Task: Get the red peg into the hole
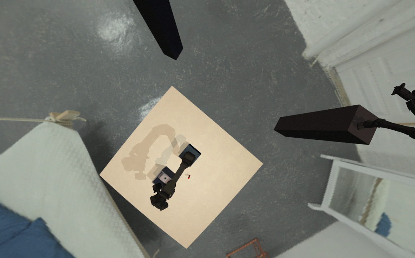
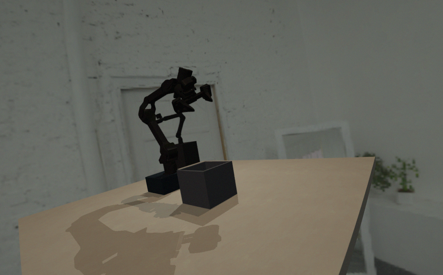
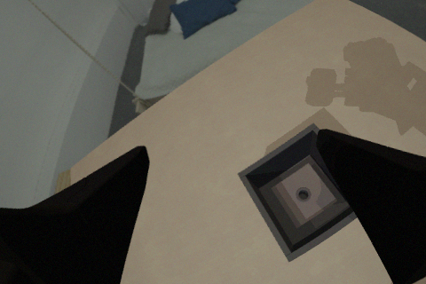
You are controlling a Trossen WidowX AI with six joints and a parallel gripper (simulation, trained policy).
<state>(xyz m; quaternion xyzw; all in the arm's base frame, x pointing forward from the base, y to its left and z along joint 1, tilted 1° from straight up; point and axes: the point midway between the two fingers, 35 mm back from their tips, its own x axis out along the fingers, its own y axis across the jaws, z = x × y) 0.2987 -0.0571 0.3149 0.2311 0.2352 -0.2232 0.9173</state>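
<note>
My gripper tip is now 340 mm above the red peg, 160 mm to the right of it and 140 mm past it. The rest, counted from my gripper tip: plate (330 mm below, 50 mm to the right, 10 mm behind).
</note>
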